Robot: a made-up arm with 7 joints.
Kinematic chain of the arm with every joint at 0, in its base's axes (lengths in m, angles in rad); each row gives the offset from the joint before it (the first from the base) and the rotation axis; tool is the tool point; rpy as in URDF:
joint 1: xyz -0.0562 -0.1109 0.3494 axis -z
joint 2: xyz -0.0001 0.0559 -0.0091 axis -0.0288 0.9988 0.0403
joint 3: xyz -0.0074 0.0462 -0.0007 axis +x
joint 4: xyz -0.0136 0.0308 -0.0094 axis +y
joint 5: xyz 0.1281 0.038 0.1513 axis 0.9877 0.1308 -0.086
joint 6: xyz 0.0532 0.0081 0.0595 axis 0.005 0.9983 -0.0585
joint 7: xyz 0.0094 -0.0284 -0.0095 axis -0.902 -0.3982 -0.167
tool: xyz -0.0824 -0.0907 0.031 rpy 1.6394 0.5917 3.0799
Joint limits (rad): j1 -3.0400..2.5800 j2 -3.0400..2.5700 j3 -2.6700..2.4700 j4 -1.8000..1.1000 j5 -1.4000..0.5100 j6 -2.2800..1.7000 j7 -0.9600..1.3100
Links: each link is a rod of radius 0.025 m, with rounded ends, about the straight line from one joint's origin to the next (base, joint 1, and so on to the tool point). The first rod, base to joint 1, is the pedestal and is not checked.
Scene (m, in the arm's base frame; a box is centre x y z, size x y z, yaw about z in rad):
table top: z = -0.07
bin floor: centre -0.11 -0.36 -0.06 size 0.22 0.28 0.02 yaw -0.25
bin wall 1: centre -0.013 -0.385 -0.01 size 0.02 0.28 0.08 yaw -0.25
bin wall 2: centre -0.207 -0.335 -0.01 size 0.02 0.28 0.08 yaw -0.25
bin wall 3: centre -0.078 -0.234 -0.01 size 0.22 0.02 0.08 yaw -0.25
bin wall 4: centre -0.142 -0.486 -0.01 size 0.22 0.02 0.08 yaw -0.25
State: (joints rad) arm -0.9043 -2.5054 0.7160 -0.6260 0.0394 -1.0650 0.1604
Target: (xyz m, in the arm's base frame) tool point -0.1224 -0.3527 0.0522
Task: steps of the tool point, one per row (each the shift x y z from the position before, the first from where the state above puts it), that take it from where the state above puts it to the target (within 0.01 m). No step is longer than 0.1 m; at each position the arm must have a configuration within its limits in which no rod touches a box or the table.
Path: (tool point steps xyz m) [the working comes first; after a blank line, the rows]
Joints at the target: -1.8128 -2.2857 0.1177 -0.8535 -0.9700 -2.0589 -0.8372
Straight joint move there: clear.

1: 0.0043 -0.0327 -0.0354
2: -0.0035 -0.0370 -0.0520
3: -0.0238 -0.0438 -0.0546
4: -0.0436 -0.0562 -0.0356

